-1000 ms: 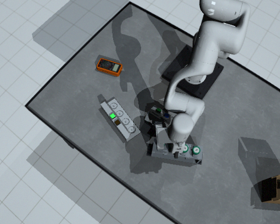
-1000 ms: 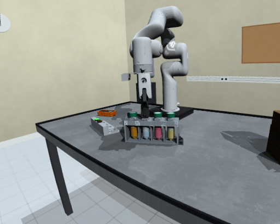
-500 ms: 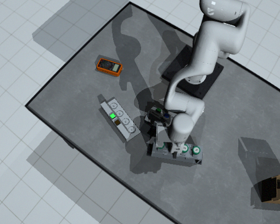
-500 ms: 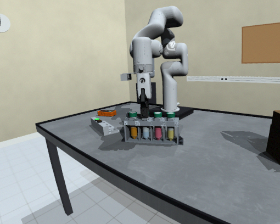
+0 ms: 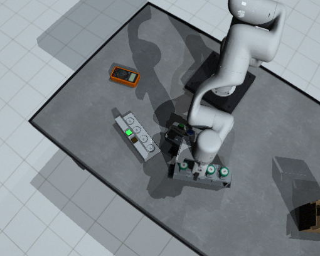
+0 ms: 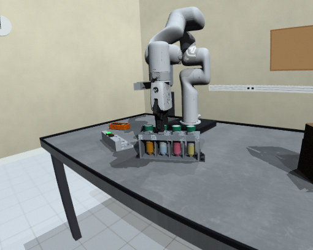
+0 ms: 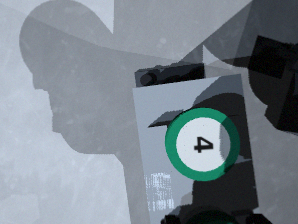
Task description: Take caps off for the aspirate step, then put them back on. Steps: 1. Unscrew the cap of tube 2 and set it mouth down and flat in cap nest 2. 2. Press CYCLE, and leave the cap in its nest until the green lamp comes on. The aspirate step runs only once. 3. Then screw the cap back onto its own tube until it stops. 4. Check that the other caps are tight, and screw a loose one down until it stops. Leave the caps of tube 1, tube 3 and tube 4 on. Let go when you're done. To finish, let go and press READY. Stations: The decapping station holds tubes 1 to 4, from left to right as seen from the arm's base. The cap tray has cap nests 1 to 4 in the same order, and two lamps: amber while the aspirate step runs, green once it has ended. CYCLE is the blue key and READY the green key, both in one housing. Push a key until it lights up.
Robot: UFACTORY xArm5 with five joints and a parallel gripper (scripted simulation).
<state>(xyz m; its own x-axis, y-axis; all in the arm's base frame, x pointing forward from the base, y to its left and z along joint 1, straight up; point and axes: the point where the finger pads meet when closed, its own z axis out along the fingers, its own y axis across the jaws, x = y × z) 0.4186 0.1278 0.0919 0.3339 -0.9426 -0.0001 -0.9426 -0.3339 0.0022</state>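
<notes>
Now: hand 20 mm past the tube 2's threaded neck, 50 mm to the right of it and 10 mm above it. Also, from my hand: key housing (100 mm behind, 130 mm to the right, 80 mm below); green key (120 mm behind, 150 mm to the right, 60 mm below); blue key (120 mm behind, 110 mm to the right, 60 mm below).
</notes>
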